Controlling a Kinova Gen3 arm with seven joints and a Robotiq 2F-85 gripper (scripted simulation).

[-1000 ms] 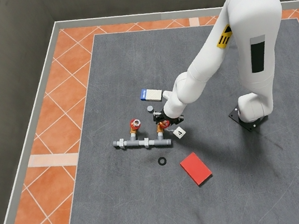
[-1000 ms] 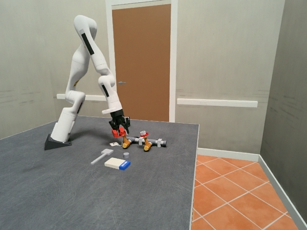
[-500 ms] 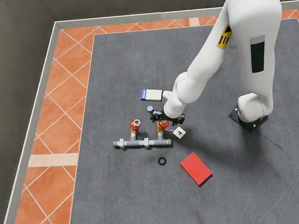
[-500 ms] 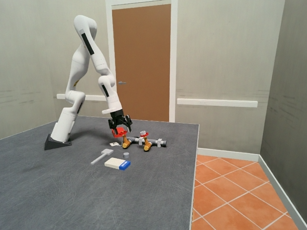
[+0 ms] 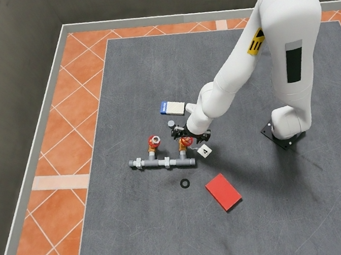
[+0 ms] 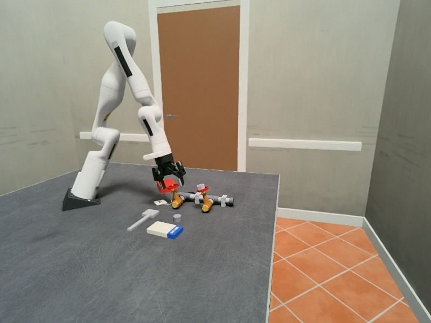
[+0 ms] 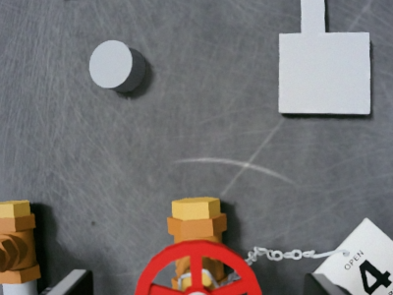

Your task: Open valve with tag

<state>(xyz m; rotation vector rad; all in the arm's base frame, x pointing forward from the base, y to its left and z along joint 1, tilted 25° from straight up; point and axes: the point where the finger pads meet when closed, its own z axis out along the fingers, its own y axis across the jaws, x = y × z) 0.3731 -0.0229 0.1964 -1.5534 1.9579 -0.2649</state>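
Right now the white tag is 9 cm below my hand, 7 cm behind it and 2 cm to the left of it. From my hand the other things lie so: grey paddle: 13 cm to the right, 9 cm below, 6 cm behind; blue box: 21 cm to the right, 8 cm below, 5 cm ahead; red block: 20 cm to the left, 12 cm behind, 8 cm below.
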